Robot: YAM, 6 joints.
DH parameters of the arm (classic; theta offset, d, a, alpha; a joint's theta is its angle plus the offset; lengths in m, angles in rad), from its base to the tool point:
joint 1: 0 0.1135 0.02 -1.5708
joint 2: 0 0 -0.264 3.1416
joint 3: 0.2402 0 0.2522 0
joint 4: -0.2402 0 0.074 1.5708
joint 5: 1.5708 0 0 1.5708
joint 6: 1.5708 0.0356 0 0
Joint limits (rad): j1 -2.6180..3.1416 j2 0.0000..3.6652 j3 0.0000..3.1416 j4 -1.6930..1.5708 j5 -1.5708..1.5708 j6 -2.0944..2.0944
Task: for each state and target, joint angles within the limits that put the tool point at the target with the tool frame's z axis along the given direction. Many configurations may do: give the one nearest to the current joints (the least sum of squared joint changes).
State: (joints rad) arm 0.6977 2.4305 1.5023 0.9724 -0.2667 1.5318
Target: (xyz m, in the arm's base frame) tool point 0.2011 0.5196 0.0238 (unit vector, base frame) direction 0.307 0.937 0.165
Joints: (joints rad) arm 1.1980 2.8602 1.8188 1.2074 -0.0554 1.5318
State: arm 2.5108 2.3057 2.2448 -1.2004 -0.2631 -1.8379
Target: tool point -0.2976 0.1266 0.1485 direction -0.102 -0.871 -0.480
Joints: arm 2.6494 2.0888 1.3715 -1.4440 -0.9546 -1.8379
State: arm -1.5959 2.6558 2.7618 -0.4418 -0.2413 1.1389
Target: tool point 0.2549 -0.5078 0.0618 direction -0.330 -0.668 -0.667
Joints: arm -1.0673 2.7843 2.3124 -0.5307 0.6578 1.1389
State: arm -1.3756 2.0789 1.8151 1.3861 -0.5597 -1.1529
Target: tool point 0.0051 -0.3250 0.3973 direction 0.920 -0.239 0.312
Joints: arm -1.6579 1.6410 1.1741 1.5687 -1.2137 -1.1529
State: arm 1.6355 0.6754 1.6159 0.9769 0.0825 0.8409
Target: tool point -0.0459 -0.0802 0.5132 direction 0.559 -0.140 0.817
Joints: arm 0.8520 0.2828 1.1580 0.3845 0.5387 0.8409
